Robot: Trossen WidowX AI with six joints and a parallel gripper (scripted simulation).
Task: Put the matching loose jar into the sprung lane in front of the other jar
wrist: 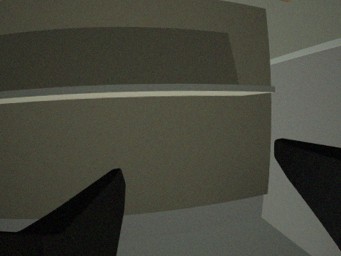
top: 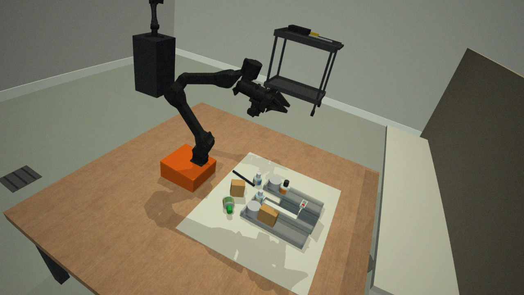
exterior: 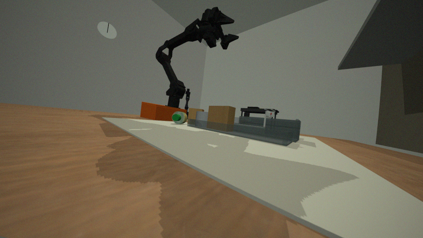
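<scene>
My gripper tip is now 14 cm past the thin black stick, 4 cm to the right of it and 44 cm above it. Also, from my gripper tip: white pusher plate (10 cm ahead, 5 cm to the right, 40 cm below); then grey lane rack (14 cm ahead, 6 cm to the right, 43 cm below); then red mark (18 cm ahead, 5 cm to the right, 38 cm below).
</scene>
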